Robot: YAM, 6 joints.
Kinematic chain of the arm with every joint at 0, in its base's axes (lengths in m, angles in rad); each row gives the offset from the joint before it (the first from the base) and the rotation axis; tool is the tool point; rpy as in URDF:
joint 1: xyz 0 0 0.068 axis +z
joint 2: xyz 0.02 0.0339 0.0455 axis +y
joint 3: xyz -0.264 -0.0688 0 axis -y
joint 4: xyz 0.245 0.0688 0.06 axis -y
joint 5: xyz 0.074 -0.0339 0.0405 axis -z
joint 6: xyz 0.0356 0 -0.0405 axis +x
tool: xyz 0 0 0 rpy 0 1.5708 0
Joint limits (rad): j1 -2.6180..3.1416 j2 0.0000..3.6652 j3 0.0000..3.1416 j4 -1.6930..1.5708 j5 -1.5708..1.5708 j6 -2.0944..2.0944
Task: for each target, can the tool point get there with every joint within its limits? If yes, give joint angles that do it. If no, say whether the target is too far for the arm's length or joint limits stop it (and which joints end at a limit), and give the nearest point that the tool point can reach.
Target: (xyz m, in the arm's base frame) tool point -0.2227 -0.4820 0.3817
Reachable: yes | joints -2.0397 2.2183 2.1219 0.3042 -0.5689 -1.4028
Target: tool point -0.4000 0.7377 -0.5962
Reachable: no: too far | nearest point -0.2418 0.4459 -0.2715 | short by 0.464 m
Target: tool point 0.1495 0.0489 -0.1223
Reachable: yes | joints 0.5103 3.0200 1.0618 -0.9844 1.0231 0.6661
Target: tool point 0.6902 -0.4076 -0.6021
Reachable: no: too far | nearest point 0.4284 -0.2530 -0.2812 | short by 0.442 m
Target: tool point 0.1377 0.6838 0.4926
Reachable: no: too far | nearest point 0.1118 0.5550 0.4191 | short by 0.151 m
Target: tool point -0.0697 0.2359 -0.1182
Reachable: yes | joints 1.7631 2.6745 0.7585 0.5003 -0.7142 -1.2130
